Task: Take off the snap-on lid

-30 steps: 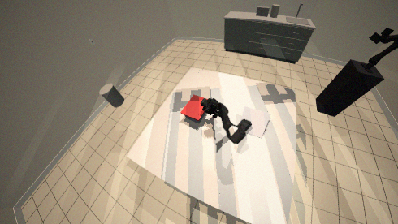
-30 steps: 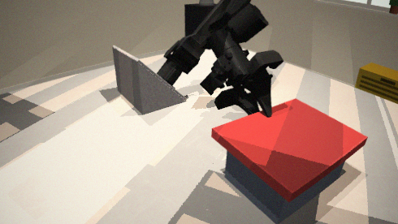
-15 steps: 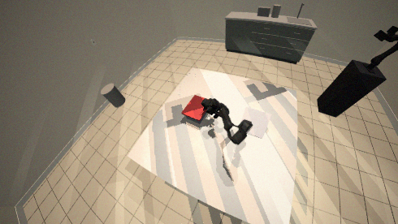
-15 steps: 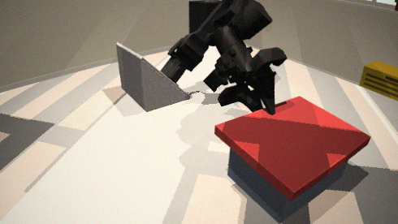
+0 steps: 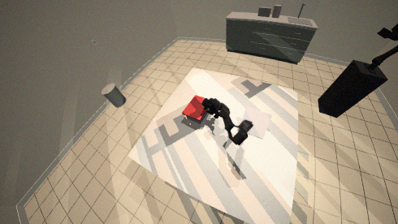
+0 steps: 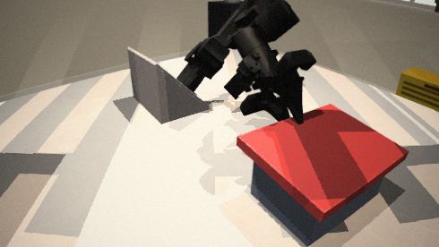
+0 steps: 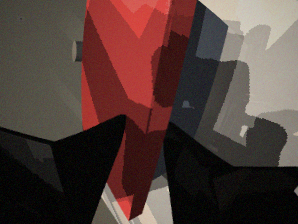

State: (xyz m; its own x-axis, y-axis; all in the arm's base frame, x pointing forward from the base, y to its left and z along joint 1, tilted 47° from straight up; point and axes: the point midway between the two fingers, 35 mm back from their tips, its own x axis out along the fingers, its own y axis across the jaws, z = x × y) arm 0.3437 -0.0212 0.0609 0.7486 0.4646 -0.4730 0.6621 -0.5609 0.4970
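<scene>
Now: the lid 80 mm ahead of my gripper tip. The rest, counted from my gripper tip: storage box (80 mm ahead, 50 mm below).
</scene>
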